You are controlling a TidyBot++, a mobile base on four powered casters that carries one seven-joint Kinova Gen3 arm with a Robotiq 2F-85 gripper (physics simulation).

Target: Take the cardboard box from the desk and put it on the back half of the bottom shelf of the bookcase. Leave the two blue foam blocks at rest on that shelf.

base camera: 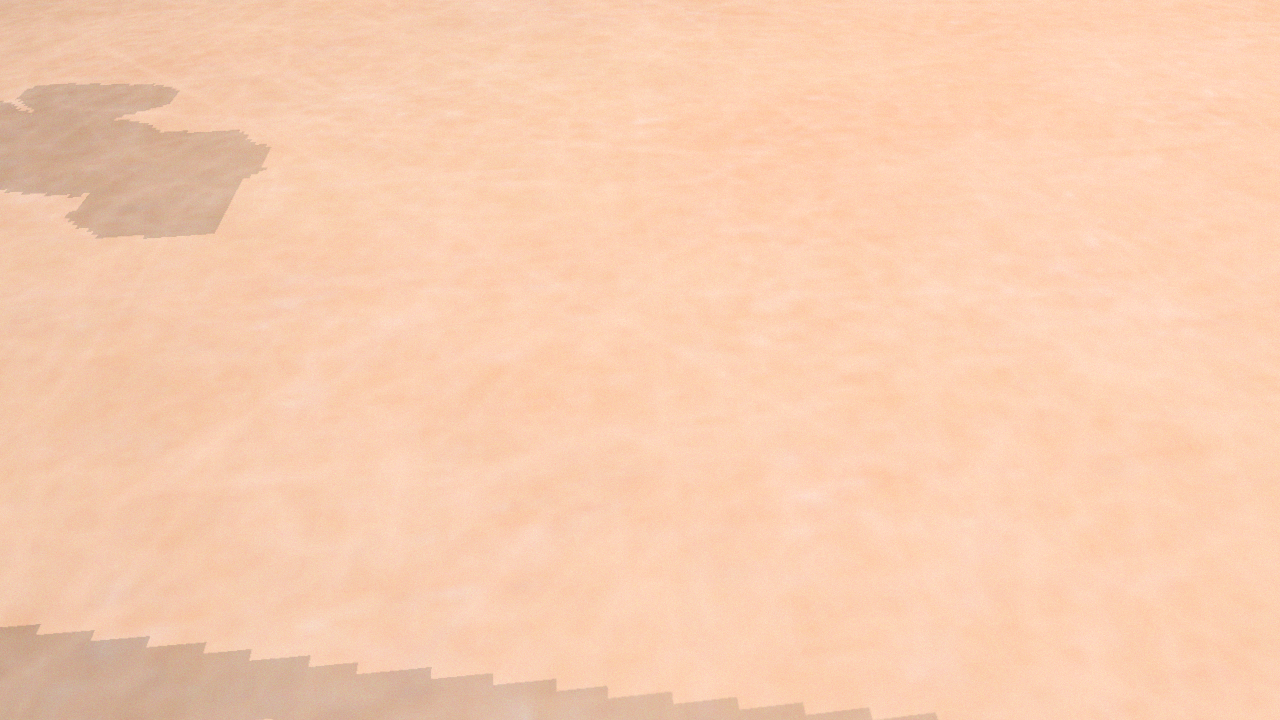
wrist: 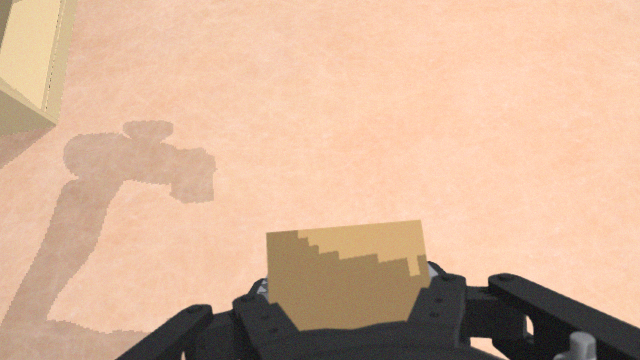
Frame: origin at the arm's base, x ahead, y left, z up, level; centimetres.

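Seen in the pictures: gripper, fingertip midpoint: [wrist: 345,279].
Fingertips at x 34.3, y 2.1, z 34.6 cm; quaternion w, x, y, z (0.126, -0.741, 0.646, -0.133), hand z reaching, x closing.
Note:
A point is followed by its place in that frame.
My gripper [wrist: 345,279] {x 34.3, y 2.1, z 34.6 cm} is shut on the cardboard box [wrist: 360,245] {x 35.4, y 1.7, z 39.3 cm}, with a finger on its left and right sides, at the lower middle of the wrist view. The box is tan, partly in shadow, and held above the floor. A corner of pale wooden furniture, which looks like the bookcase [wrist: 62,65] {x 106.1, y 103.6, z -37.6 cm}, shows at the top left of the wrist view, apart from the box. Most of it is out of view. The blue foam blocks and the desk do not show in either view, and the gripper and box do not show in the base camera view.
The peach floor [base camera: 680,358] {x 46.3, y 0.7, z -39.7 cm} [wrist: 400,125] {x 83.6, y -17.5, z -39.6 cm} spreads through both views. An arm-shaped shadow [wrist: 85,215] {x 51.4, y 79.2, z -39.6 cm} lies on it between the wooden furniture and the gripper in the wrist view. Shadows also fall at the upper left and along the lower left of the base camera view.

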